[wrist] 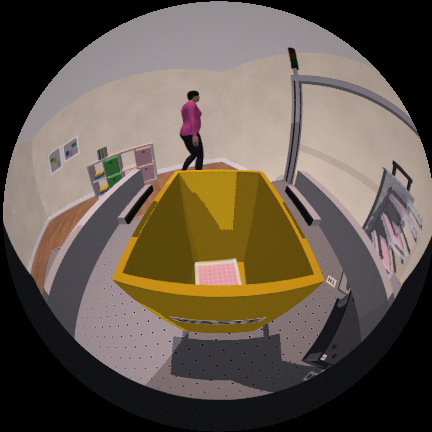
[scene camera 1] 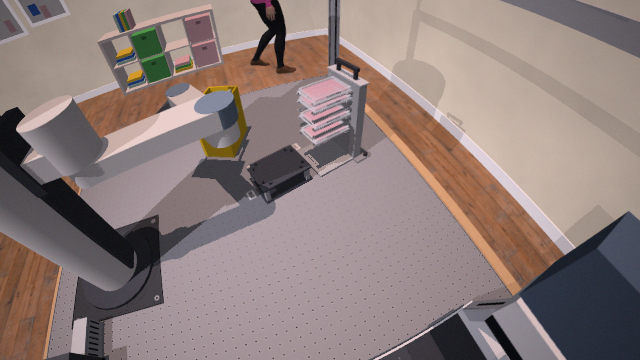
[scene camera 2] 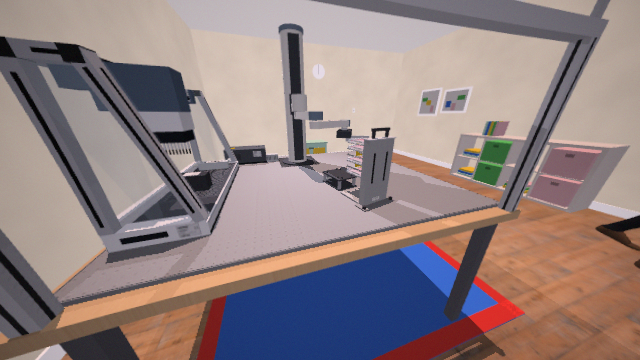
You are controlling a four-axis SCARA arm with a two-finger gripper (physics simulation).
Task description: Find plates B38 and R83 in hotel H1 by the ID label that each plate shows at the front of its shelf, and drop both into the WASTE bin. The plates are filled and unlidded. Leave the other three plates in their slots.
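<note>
My gripper is open and empty above the yellow WASTE bin, its two fingers spread to either side of the bin's opening in the wrist view. A pink-filled, unlidded plate lies low inside the bin; its ID label cannot be read. Hotel H1 is a grey upright rack with a black handle. It holds several pink plates on its shelves, the top one the plainest to see. Their labels cannot be read. In scene camera 1 the arm hides the fingers.
A black raised stand is between the bin and the hotel. The arm's column base is at the left in scene camera 1. A framed machine stands at the table's other end. A person is beyond the bin.
</note>
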